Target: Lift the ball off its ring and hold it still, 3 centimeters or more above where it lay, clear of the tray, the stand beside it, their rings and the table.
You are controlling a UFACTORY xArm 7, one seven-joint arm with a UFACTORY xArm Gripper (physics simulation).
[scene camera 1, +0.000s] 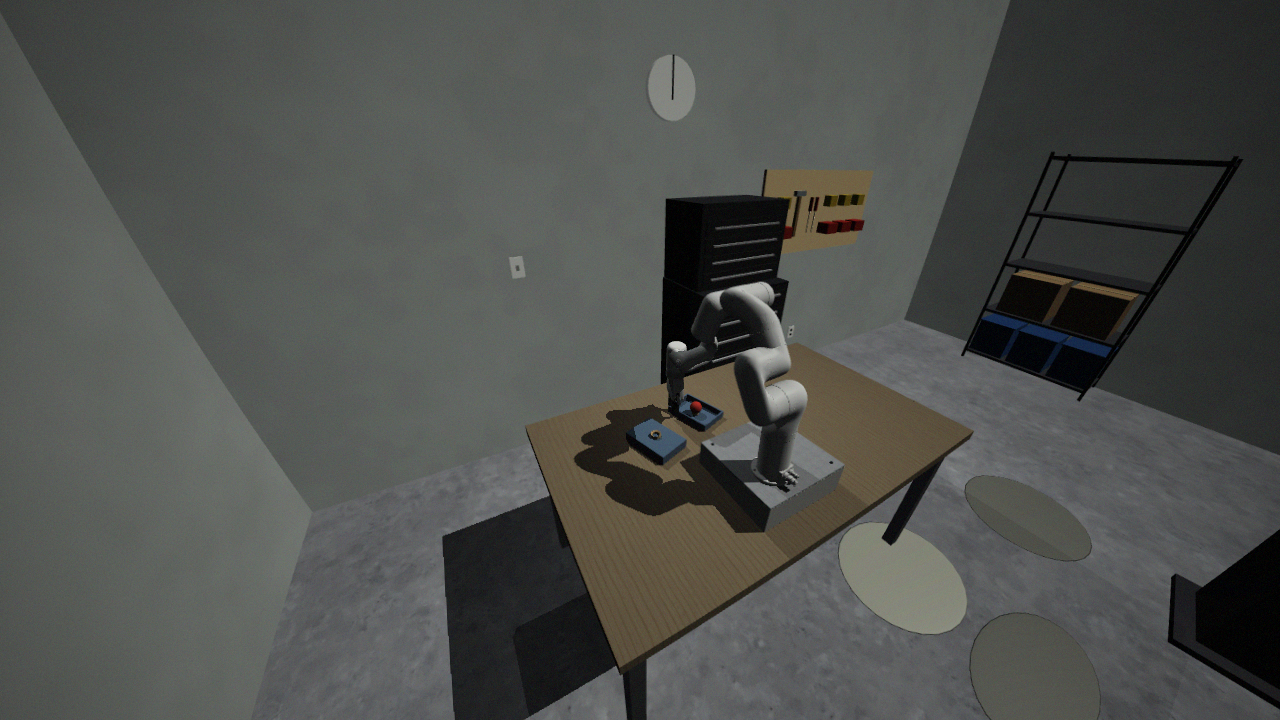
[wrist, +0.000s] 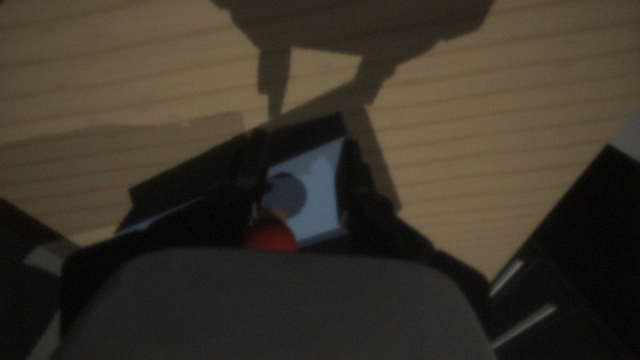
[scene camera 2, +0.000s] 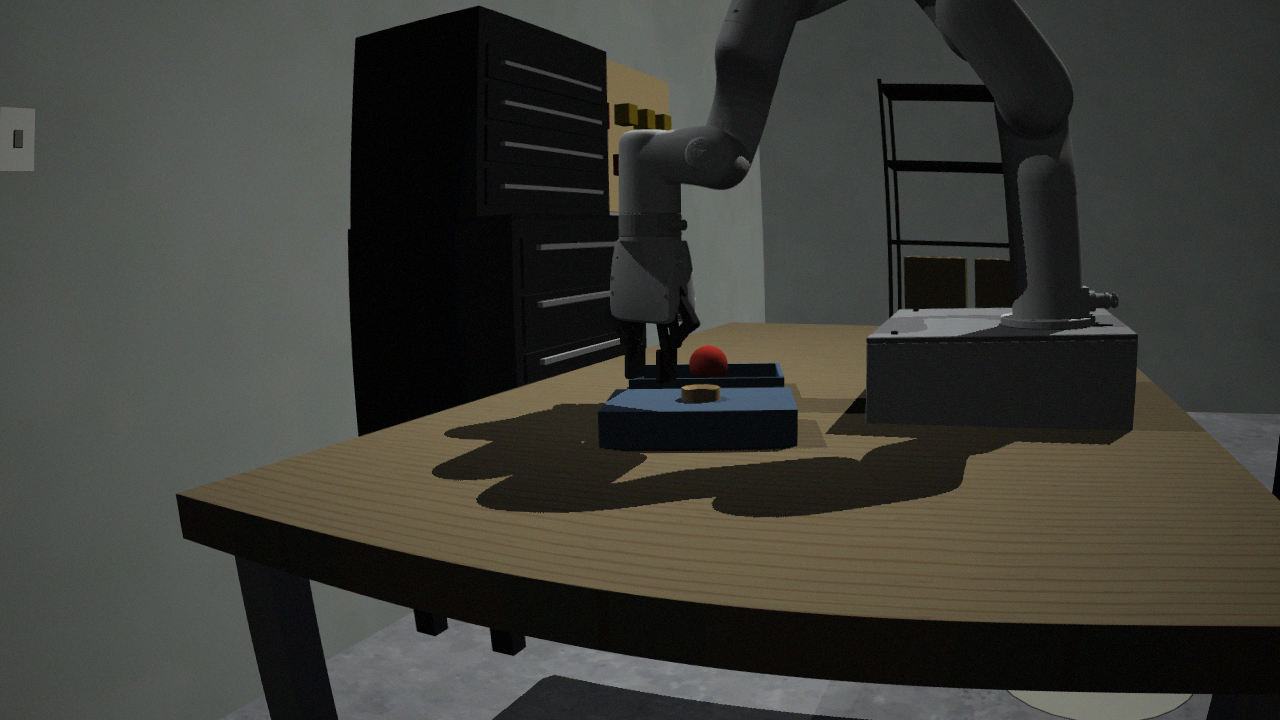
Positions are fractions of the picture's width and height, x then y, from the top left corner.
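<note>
A blue stand (scene camera 2: 0.55,0.58) is in the scene, and I see the blue stand in scene camera 1 (scene camera 1: 0.51,0.61) too. I also see a blue tray (scene camera 2: 0.58,0.52); the blue tray is in the wrist view (wrist: 0.47,0.53) and in scene camera 1 (scene camera 1: 0.55,0.58) as well. My gripper (scene camera 2: 0.51,0.53) is in the wrist view (wrist: 0.48,0.43) too.
</note>
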